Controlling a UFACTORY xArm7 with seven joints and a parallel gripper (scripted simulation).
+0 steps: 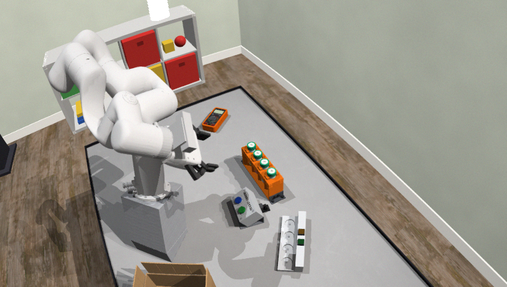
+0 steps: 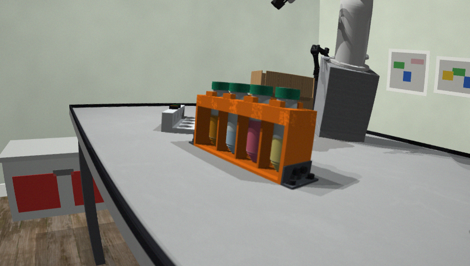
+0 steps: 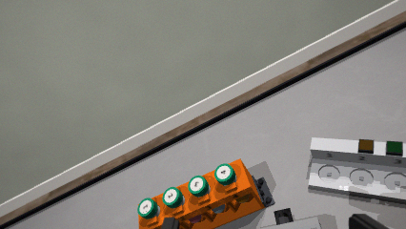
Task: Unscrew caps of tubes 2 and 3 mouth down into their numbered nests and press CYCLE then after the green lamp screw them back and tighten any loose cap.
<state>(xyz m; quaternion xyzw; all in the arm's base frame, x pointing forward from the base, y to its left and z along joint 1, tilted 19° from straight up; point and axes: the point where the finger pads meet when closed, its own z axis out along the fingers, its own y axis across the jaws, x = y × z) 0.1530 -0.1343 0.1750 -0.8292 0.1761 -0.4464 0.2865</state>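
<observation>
The tube 3 threaded neck is 270 mm below my hand, 220 mm ahead of it and 130 mm to the left of it. The rest, counted from my hand: key housing (330 mm below, 90 mm ahead, 30 mm to the left); then green ready key (320 mm below, 70 mm ahead, 10 mm to the left); then blue cycle key (320 mm below, 80 mm ahead, 50 mm to the left).
</observation>
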